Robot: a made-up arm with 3 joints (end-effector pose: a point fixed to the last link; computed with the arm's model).
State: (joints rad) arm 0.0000 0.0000 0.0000
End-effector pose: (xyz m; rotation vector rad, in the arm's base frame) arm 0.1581 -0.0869 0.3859 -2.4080 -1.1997 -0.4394
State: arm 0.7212 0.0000 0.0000
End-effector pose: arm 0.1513 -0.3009 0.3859 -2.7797 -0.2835 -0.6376
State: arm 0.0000 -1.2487 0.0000
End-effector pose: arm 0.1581 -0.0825 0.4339 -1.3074 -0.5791 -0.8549
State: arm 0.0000 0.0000 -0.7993
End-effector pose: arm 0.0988 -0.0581 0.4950 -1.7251 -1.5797 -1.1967
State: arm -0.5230 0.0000 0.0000
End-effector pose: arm 0.0707 0.0433 0.3859 -1.9804 -1.7500 -0.2710
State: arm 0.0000 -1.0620 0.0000
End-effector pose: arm 0.1581 -0.0792 0.4269 -1.4762 -0.6714 -0.8156
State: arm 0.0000 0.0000 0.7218
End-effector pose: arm 0.1377 -0.1556 0.2952 -2.7673 -0.6816 0.3487
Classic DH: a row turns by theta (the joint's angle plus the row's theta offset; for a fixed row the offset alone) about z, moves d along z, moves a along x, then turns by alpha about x. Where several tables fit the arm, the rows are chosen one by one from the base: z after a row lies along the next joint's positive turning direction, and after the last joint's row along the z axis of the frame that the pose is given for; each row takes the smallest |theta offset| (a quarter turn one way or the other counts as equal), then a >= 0, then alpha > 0; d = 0 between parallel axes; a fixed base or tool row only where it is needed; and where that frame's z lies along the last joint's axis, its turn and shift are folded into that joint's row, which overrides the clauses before.
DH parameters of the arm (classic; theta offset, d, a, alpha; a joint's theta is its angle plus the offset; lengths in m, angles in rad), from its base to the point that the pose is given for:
base (fixed): 0.9619 0 -0.2255 3.1416
joint 1: -0.6089 -0.413 0.067 1.5708
joint 2: -1.021 -0.125 -0.0328 -1.0702
joint 3: 0.7635 -0.1445 0.1305 -0.7679
tool (fixed): -0.0341 0.1423 0 0

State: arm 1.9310 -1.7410 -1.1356
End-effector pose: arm -0.2450 -0.3383 0.4448 0.1516 -0.2876 2.3849
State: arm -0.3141 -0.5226 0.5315
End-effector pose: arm 0.1053 -0.0030 0.3197 -2.0653 -1.0799 0.0820
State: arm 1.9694 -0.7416 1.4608
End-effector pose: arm -0.1195 -0.3880 0.2228 -1.4129 1.4982 -0.2702
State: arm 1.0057 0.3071 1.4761
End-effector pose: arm -0.1069 -0.3856 0.3008 -2.2793 1.4598 1.1489
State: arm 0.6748 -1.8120 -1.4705
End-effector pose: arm -0.0660 -0.3252 0.4131 0.0502 0.2876 -2.8677
